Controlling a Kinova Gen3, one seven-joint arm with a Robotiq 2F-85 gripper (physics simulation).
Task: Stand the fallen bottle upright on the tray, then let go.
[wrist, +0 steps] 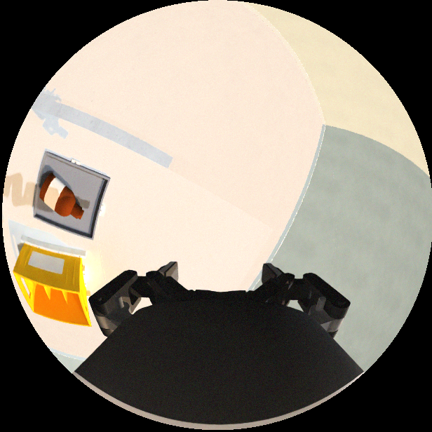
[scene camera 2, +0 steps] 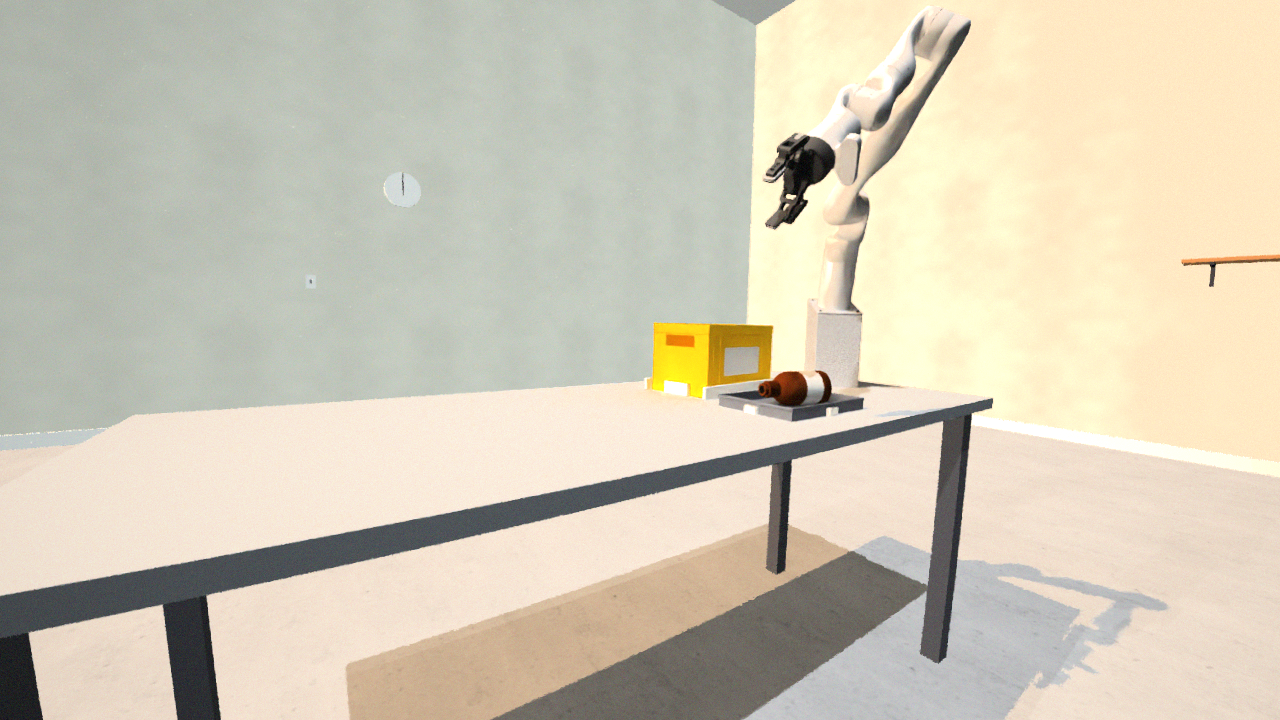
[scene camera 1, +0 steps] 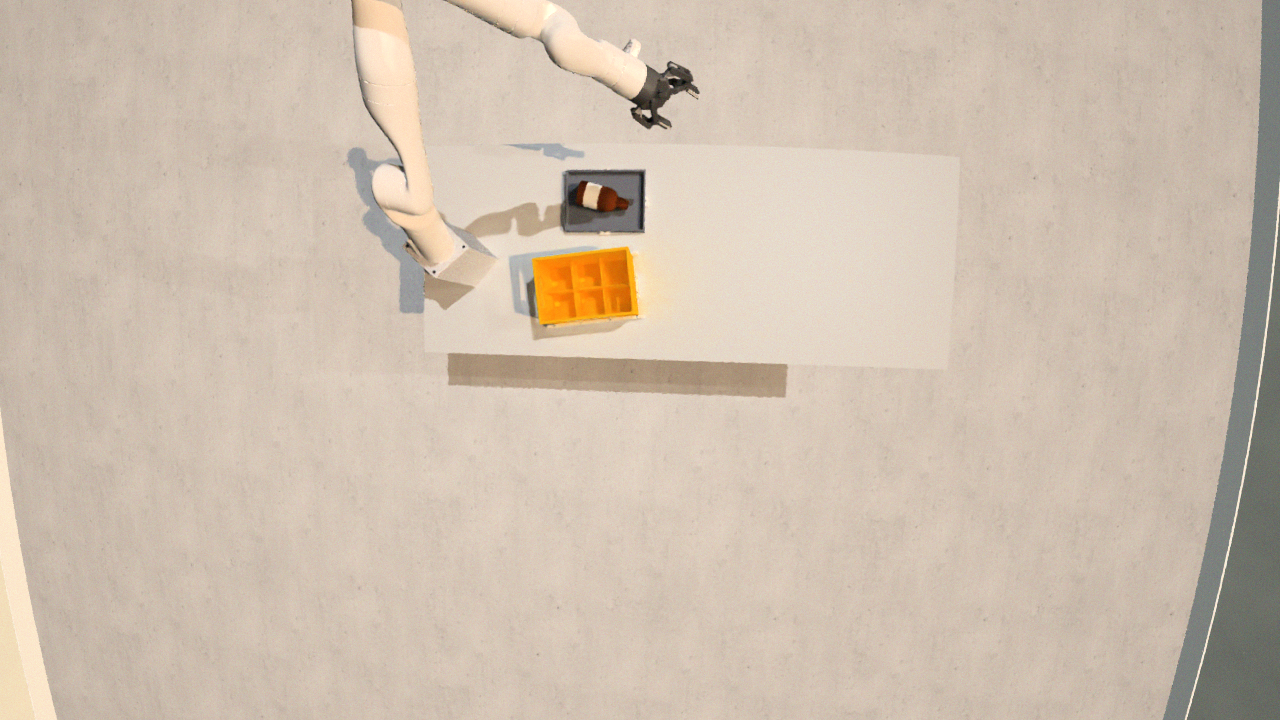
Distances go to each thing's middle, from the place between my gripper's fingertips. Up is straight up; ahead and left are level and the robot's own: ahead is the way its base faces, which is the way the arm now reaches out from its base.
My gripper is now 330 mm above the brown bottle (scene camera 2: 789,388), 230 mm past it and 100 mm to the left of it.
